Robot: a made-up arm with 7 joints. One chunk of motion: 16 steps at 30 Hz.
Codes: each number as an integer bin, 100 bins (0 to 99) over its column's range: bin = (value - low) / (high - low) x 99, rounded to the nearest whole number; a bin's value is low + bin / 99 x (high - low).
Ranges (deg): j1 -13..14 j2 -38..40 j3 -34..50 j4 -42..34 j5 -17..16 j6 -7..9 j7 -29..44
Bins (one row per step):
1: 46 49 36 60 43 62 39
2: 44 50 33 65 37 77 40
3: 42 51 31 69 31 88 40
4: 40 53 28 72 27 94 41
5: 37 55 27 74 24 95 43
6: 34 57 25 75 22 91 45
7: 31 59 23 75 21 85 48
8: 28 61 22 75 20 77 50
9: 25 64 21 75 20 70 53
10: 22 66 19 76 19 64 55
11: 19 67 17 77 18 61 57
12: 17 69 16 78 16 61 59
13: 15 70 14 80 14 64 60
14: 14 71 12 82 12 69 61
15: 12 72 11 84 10 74 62
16: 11 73 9 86 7 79 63
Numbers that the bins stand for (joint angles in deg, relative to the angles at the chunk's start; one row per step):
1: -0.45 0.61 -3.45 4.06 -2.67 3.02 -0.24
2: -1.00 1.39 -6.00 7.90 -4.67 5.44 0.49
3: -1.55 2.18 -7.70 10.97 -6.67 7.22 0.49
4: -2.09 3.76 -10.24 13.27 -8.00 8.19 1.23
5: -2.91 5.33 -11.09 14.81 -9.00 8.35 2.71
6: -3.73 6.91 -12.79 15.58 -9.67 7.71 4.18
7: -4.55 8.48 -14.48 15.58 -10.00 6.74 6.39
8: -5.36 10.06 -15.33 15.58 -10.33 5.44 7.87
9: -6.18 12.42 -16.18 15.58 -10.33 4.31 10.08
10: -7.00 14.00 -17.88 16.34 -10.67 3.34 11.56
11: -7.82 14.79 -19.58 17.11 -11.00 2.86 13.03
12: -8.36 16.36 -20.42 17.88 -11.67 2.86 14.51
13: -8.91 17.15 -22.12 19.41 -12.33 3.34 15.24
14: -9.18 17.94 -23.82 20.95 -13.00 4.15 15.98
15: -9.73 18.73 -24.67 22.48 -13.67 4.96 16.72
16: -10.00 19.52 -26.36 24.02 -14.67 5.77 17.45

